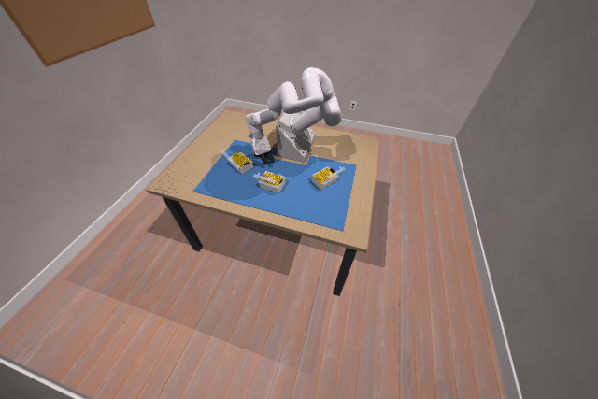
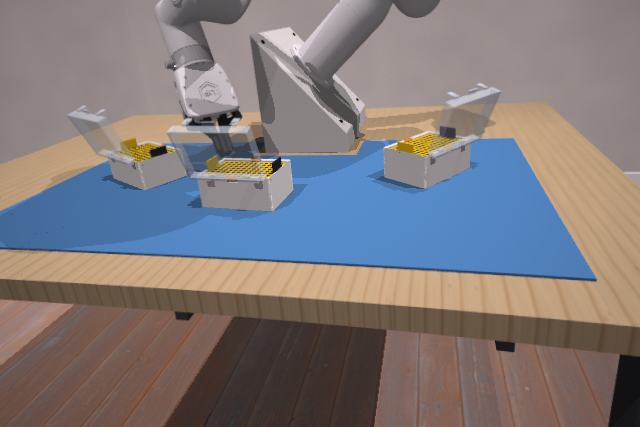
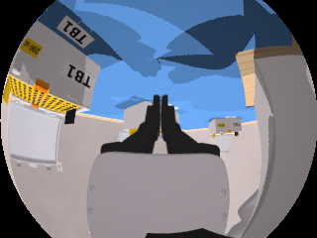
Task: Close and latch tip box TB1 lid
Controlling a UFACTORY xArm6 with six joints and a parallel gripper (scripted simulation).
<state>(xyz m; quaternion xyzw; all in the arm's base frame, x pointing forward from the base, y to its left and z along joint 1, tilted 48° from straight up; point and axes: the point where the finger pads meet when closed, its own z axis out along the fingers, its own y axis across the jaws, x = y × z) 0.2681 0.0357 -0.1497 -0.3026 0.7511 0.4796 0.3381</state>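
My hand is 120 mm to the left of the TB1 label tape strip and 50 mm above it.
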